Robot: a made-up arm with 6 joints. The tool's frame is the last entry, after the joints. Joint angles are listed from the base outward. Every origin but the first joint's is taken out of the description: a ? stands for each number. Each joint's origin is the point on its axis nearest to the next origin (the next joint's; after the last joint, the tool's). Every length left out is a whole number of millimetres.
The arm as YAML. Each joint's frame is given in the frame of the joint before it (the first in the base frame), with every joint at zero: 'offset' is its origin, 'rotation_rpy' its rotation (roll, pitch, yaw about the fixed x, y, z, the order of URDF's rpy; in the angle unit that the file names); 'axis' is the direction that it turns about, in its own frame. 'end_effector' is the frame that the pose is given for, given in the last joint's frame.
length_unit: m
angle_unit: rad
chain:
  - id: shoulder
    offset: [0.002, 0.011, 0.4]
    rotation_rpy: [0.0, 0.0, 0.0]
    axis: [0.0, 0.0, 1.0]
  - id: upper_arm
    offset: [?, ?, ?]
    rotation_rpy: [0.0, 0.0, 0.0]
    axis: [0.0, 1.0, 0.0]
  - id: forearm
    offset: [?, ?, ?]
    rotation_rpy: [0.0, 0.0, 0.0]
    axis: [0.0, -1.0, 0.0]
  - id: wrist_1
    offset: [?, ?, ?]
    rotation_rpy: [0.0, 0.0, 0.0]
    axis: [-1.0, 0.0, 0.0]
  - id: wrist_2
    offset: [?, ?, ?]
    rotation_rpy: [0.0, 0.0, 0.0]
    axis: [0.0, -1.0, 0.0]
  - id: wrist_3
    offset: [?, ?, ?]
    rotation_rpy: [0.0, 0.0, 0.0]
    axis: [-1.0, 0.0, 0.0]
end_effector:
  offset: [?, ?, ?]
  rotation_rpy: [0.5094, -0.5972, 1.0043]
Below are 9 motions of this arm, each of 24 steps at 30 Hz.
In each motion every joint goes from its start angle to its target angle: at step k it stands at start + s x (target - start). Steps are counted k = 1, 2, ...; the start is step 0. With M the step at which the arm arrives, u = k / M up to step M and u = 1 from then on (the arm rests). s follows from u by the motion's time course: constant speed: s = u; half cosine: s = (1 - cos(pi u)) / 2; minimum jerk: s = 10 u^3 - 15 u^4 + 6 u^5.
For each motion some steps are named. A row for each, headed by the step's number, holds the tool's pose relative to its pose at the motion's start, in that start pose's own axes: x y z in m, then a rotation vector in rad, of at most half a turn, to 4 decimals.
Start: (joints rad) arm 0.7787 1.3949 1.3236 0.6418 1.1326 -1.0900
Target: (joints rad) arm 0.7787 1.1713 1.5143 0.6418 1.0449 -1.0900
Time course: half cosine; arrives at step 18
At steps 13, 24:
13: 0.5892 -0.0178 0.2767 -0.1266 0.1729 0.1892
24: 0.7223 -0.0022 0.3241 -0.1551 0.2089 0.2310

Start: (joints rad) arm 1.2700 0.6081 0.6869 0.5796 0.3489 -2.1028
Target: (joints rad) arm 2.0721 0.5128 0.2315 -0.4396 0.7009 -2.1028
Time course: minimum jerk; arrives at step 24
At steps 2, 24:
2: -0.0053 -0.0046 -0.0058 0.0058 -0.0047 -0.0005
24: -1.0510 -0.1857 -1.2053 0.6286 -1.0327 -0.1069

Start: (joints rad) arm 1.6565 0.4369 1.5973 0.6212 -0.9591 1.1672
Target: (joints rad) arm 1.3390 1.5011 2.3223 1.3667 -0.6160 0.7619
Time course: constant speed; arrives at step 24
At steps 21, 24:
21: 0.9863 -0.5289 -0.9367 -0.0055 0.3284 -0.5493
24: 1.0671 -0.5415 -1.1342 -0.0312 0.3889 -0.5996

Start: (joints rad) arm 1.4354 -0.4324 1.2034 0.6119 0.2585 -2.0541
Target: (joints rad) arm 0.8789 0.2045 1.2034 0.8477 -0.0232 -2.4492
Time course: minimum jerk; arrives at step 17
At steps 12, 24:
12: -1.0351 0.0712 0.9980 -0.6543 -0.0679 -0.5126
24: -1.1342 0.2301 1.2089 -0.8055 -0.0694 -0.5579

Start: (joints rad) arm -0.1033 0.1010 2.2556 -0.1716 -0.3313 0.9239
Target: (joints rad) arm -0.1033 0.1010 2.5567 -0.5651 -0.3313 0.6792
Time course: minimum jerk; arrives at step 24
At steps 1, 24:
1: 0.0000 0.0001 0.0002 0.0000 -0.0004 0.0001
24: -0.0823 0.2590 0.3126 -0.0239 -0.6130 0.3009

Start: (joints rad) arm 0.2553 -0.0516 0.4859 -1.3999 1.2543 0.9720
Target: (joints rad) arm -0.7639 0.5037 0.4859 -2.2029 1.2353 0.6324
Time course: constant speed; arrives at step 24
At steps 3, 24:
3: -0.0672 -0.1786 -0.0425 -0.0818 -0.0284 -0.0837
24: -0.6020 -1.4131 0.7887 -0.8149 -0.7147 -0.5321

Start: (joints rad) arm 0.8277 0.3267 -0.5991 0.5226 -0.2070 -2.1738
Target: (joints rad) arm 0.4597 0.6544 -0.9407 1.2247 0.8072 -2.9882
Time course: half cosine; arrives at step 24
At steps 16, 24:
16: 0.0359 -0.2615 0.3934 0.4620 -0.2625 -0.2836
24: -0.0388 -0.2953 0.4999 0.6459 -0.4440 -0.5019

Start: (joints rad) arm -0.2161 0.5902 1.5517 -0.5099 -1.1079 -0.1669
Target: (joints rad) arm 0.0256 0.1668 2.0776 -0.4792 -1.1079 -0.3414
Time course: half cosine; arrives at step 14
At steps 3, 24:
3: 0.0501 0.1602 -0.0809 -0.0314 0.0313 0.0887
24: -0.1801 1.4286 -0.7522 -0.2132 0.2273 0.8701

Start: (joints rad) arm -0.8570 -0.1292 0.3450 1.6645 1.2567 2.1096
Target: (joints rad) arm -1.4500 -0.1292 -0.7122 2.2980 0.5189 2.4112
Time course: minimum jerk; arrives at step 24
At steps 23, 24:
23: -0.4699 0.8774 1.1002 -0.9020 -0.7259 0.8959
24: -0.4707 0.8777 1.1007 -0.9026 -0.7264 0.8961

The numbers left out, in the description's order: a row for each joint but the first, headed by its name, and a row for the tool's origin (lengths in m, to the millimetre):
upper_arm: 0.117 0.02 0.0
forearm: -0.012 0.0 1.348
wrist_1: 1.012 0.0 0.215
wrist_2: 0.0 0.038 -0.021
wrist_3: 0.294 0.0 -0.02
tool: 0.0 -0.02 0.01

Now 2 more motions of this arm.
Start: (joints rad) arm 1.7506 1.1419 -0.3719 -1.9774 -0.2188 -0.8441
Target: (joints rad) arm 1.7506 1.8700 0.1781 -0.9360 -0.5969 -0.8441
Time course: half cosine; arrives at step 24
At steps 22, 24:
22: 0.5957 -0.5885 0.4820 -0.8840 0.4646 -0.4672
24: 0.6082 -0.5935 0.4952 -0.9013 0.4696 -0.4754

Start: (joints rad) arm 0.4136 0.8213 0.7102 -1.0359 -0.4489 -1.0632
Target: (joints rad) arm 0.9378 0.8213 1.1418 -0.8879 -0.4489 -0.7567
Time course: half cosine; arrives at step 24
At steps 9, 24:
9: -0.2630 -0.2026 -0.2425 0.0303 0.2515 -0.1290
24: -0.9978 -0.4124 -0.7255 0.1998 0.7872 -0.3366

